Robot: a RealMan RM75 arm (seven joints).
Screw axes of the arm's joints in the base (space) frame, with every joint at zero. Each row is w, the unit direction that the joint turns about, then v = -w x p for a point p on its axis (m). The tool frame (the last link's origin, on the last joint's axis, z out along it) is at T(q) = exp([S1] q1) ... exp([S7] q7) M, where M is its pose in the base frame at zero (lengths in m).
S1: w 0 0 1 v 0 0 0
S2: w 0 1 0 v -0.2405 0 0
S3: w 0 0 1 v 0 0 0
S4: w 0 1 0 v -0.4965 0 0
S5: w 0 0 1 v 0 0 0
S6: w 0 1 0 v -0.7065 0 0
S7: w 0 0 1 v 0 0 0
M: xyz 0 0 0.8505 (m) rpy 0 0 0 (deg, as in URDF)
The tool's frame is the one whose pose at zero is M.
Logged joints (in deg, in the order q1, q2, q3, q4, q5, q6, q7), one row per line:
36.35 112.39 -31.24 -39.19 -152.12 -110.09 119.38
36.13 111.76 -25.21 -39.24 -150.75 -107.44 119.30
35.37 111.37 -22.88 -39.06 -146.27 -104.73 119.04
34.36 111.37 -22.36 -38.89 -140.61 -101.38 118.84
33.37 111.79 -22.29 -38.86 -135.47 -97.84 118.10
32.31 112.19 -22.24 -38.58 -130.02 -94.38 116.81
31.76 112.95 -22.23 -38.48 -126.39 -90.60 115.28
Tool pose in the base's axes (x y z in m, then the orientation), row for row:
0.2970 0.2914 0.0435 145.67 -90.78 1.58
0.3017 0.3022 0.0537 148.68 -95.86 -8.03
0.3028 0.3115 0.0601 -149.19 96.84 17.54
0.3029 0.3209 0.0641 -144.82 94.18 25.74
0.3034 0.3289 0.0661 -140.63 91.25 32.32
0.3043 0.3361 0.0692 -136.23 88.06 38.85
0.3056 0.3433 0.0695 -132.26 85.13 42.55
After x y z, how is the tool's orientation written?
As a rotation vector, in degrees.
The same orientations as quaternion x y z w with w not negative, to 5 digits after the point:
0.84640 -0.52747 0.00918 0.07281
0.83932 -0.54114 -0.04533 0.02543
-0.83469 0.54180 0.09813 0.01111
-0.82826 0.53864 0.14721 0.04660
-0.82101 0.53273 0.18869 0.08083
-0.81131 0.52444 0.23137 0.11493
-0.80272 0.51668 0.25825 0.14830

